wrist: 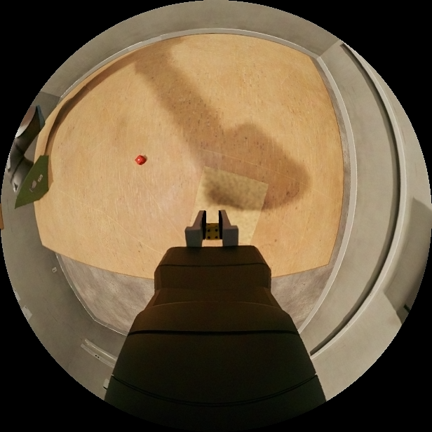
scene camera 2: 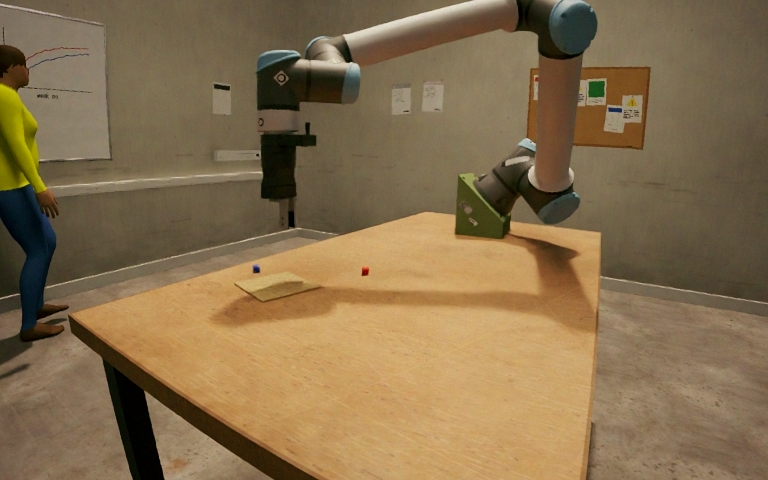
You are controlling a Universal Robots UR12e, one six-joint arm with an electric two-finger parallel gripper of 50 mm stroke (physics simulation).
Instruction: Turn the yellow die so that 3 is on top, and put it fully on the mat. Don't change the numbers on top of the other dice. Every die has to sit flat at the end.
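Places are measured from the arm's base along level axes (x ahead, y left, z up), in metres.
Pixels of known places: gripper, between the fingertips: point(scene camera 2: 288, 227); arm's base, origin of its link: point(scene camera 2: 489, 198).
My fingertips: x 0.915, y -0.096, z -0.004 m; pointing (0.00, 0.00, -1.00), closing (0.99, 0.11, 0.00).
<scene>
Ahead of a thing's pixels: the offset from my fingertips to its top centre. Level surfaces: height alone.
My gripper point(scene camera 2: 288, 221) point(wrist: 212, 218) points down, high above the far left part of the table. It is shut on the yellow die point(wrist: 212, 231), which shows between the fingertips in the wrist view with dark pips on the side facing that camera. The die's top number cannot be read. The pale yellow mat @[dx +0.033, dy -0.007, dz -0.125 m] point(scene camera 2: 265, 291) point(wrist: 239, 220) lies flat on the table, below the gripper and partly in the arm's shadow. The red die @[dx -0.168, dy +0.084, dz -0.113 m] point(scene camera 2: 365, 271) point(wrist: 140, 160) stands on the table apart from the mat. The blue die @[dx +0.002, dy -0.127, dz -0.113 m] point(scene camera 2: 256, 268) stands just behind the mat in the scene view.
The wooden table @[dz -0.129 m] point(scene camera 2: 396, 362) point(wrist: 100, 210) bears the arm's green wedge base point(scene camera 2: 478, 217) point(wrist: 36, 185) at its far end. A person point(scene camera 2: 16, 141) in a yellow top stands on the floor left of the table. The arm's shadow falls across the table.
</scene>
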